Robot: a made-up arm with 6 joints. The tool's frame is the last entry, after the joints.
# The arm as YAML. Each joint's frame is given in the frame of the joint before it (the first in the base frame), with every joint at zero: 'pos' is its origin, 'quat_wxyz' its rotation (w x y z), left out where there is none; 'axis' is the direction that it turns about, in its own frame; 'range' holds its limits. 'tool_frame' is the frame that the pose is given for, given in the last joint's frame.
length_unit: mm
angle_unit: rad
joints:
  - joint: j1
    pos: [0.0, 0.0, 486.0]
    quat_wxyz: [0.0, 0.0, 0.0, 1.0]
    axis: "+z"
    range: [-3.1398, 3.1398]
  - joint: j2
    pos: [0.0, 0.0, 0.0]
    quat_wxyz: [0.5, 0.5, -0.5, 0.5]
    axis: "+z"
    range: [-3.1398, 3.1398]
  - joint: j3
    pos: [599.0, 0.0, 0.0]
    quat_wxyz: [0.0, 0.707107, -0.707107, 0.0]
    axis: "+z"
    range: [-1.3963, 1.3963]
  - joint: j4
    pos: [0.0, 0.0, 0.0]
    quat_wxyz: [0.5, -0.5, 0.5, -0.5]
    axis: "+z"
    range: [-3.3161, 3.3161]
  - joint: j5
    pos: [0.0, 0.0, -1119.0]
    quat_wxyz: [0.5, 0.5, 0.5, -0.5]
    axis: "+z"
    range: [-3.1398, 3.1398]
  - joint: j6
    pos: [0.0, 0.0, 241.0]
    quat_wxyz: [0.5, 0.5, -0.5, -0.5]
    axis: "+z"
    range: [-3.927, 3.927]
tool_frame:
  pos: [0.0, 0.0, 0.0]
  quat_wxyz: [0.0, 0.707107, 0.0, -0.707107]
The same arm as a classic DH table. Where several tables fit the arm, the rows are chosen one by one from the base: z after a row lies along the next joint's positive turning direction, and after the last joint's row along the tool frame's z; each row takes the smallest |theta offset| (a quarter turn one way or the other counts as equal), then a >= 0, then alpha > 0; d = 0 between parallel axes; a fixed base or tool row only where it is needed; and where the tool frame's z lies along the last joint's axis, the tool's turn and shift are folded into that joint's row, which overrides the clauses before.
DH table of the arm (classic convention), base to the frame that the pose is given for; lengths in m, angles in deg. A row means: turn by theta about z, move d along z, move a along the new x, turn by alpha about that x. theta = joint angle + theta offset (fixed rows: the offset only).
j1: a 0; alpha -90; d 0.486; theta_offset 0
j2: a 0.599; alpha 180; d 0; theta_offset -90
j3: a 0; alpha -90; d 0; theta_offset 0
j4: a 0; alpha 90; d -1.119; theta_offset 0
j5: a 0; alpha -90; d 0.241; theta_offset 0
j6: a 0; alpha 90; d 0; theta_offset 90
tool (fixed): a 0; alpha 0; d 0; theta_offset -90
Joint limits (deg, base to tool): -179.9..179.9 -179.9..179.9 -80..80 -190..190 -179.9..179.9 -225..225

